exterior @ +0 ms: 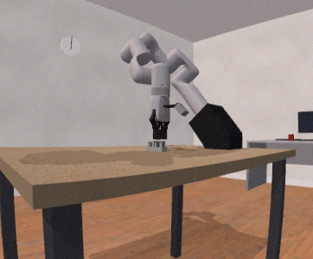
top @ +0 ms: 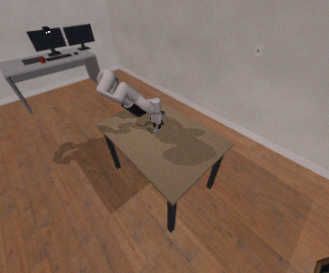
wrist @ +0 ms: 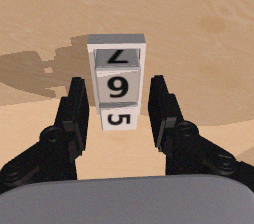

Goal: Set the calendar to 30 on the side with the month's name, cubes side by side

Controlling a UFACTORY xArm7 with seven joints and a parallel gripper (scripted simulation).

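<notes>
The low tray lies 60 mm below my hand and 20 mm to the right of it.
</notes>
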